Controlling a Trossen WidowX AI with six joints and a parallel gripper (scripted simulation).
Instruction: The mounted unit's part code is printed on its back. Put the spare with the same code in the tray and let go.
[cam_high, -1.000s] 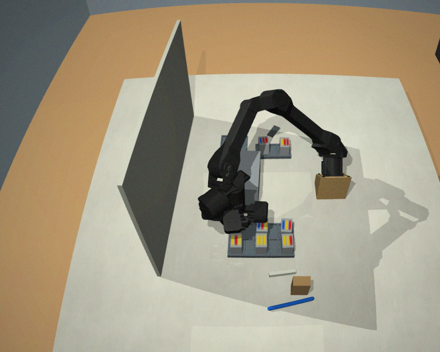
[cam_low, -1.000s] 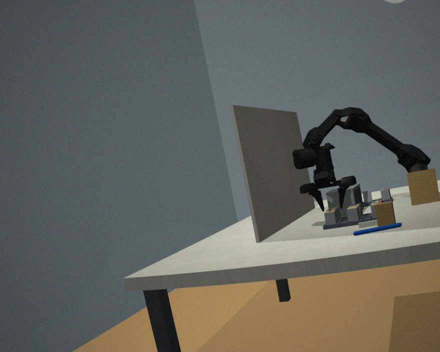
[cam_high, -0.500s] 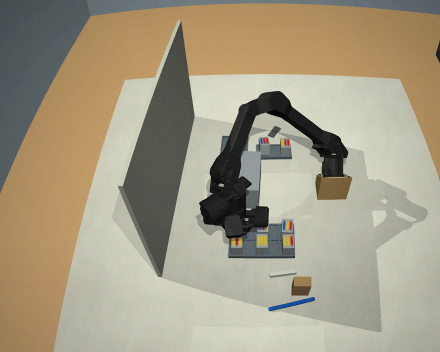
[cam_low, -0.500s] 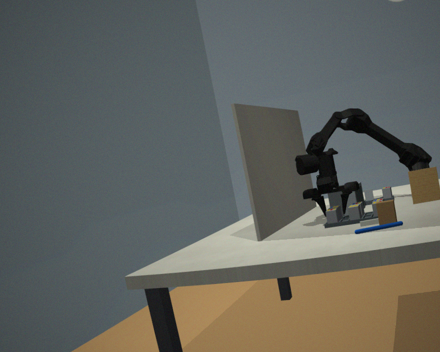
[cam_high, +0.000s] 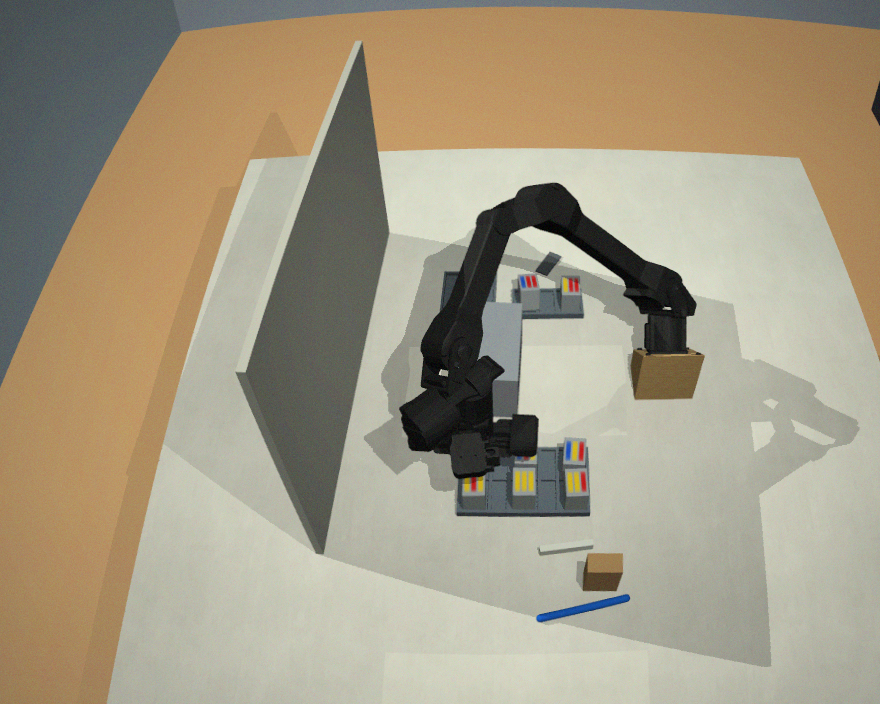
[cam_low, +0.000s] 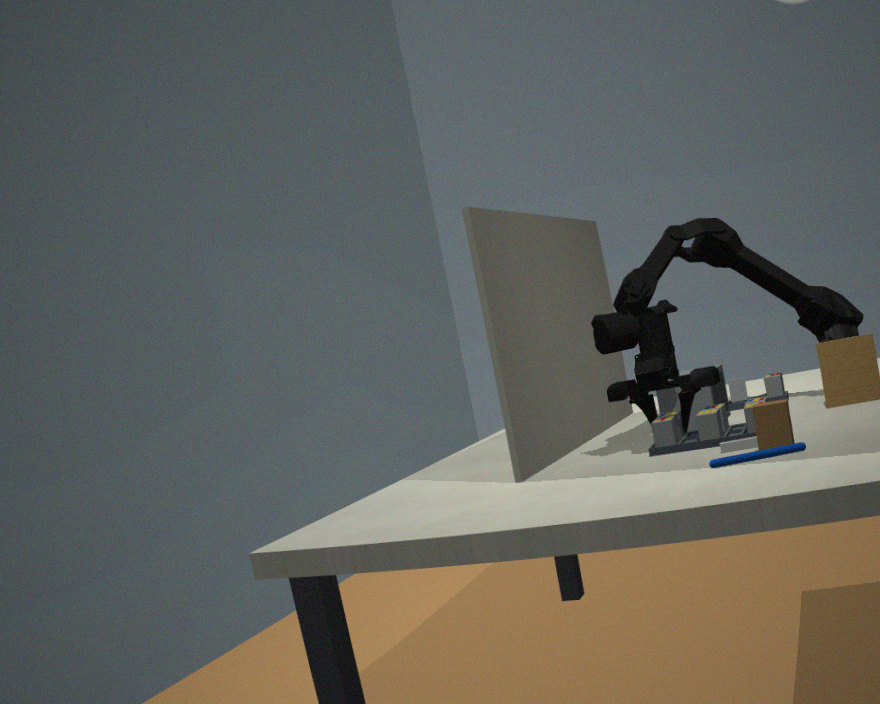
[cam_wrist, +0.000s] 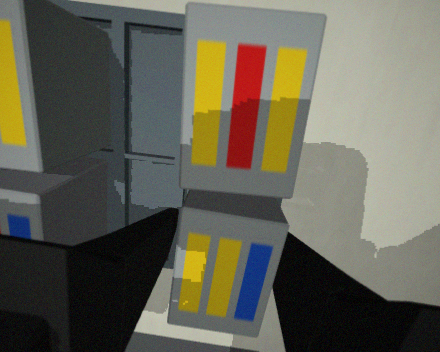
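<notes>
My gripper tip is 17 cm to the left of the grey mounted unit, 3 cm below it and 1 cm past it. The rest, counted from my gripper tip: brown box: 20 cm behind, 19 cm to the left, 2 cm above; then grey wall panel: 22 cm ahead, 21 cm above, 18 cm to the right; then blue rod: 23 cm to the left, 17 cm behind, 1 cm below.
</notes>
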